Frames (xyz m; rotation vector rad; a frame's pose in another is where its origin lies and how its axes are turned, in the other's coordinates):
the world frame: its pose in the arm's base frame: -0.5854 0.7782 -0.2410 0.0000 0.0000 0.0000
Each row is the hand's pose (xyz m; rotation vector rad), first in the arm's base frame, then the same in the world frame.
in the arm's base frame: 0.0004 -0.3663 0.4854 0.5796 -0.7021 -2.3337
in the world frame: 0.5858 -1.1445 0.7264 0.5796 -0.7021 -2.3337
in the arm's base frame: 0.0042 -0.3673 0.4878 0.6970 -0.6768 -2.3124
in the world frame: 0.5896 -1.1455 0.7288 0.6970 -0.6768 -2.3124
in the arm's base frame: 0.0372 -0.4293 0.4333 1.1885 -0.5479 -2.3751
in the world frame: 0.6226 -1.2075 0.6743 1.1885 -0.5479 -2.3751
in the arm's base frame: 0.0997 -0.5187 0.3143 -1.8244 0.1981 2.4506
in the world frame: 0.6851 -1.2969 0.5553 -1.8244 0.1981 2.4506
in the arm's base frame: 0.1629 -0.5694 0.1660 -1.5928 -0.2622 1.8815
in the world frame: 0.7483 -1.3476 0.4070 -1.5928 -0.2622 1.8815
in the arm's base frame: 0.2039 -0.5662 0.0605 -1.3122 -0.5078 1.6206
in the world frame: 0.7893 -1.3444 0.3015 -1.3122 -0.5078 1.6206
